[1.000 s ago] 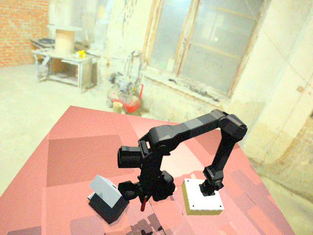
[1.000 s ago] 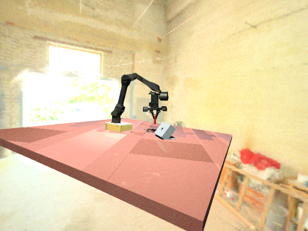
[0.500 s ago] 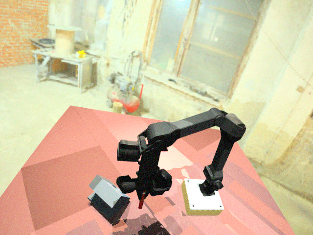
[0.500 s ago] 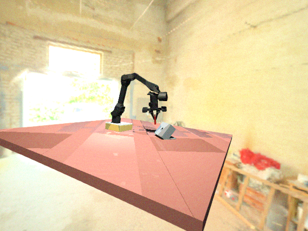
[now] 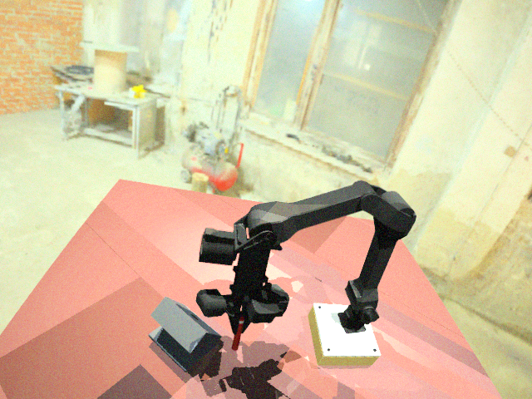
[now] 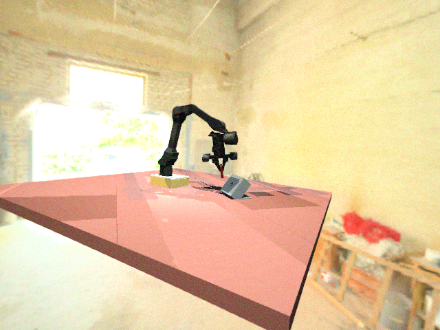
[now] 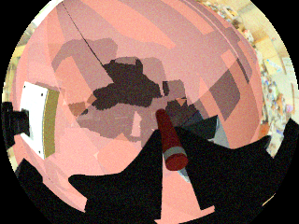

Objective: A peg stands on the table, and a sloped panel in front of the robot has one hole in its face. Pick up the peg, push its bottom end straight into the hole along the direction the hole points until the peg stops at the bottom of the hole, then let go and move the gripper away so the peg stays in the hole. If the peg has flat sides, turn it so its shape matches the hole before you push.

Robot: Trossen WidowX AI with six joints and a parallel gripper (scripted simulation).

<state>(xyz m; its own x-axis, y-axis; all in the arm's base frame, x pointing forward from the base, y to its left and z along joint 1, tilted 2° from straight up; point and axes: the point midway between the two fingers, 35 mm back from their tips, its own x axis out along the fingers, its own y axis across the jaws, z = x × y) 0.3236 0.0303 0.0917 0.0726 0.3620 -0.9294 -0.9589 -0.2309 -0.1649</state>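
The grey sloped panel lies 10 cm ahead of my gripper tip, 7 cm below it and 6 cm to the right of it. From my gripper tip the other things lie so: dark base plate 12 cm ahead, 11 cm below, 5 cm to the right; then red peg 2 cm above.
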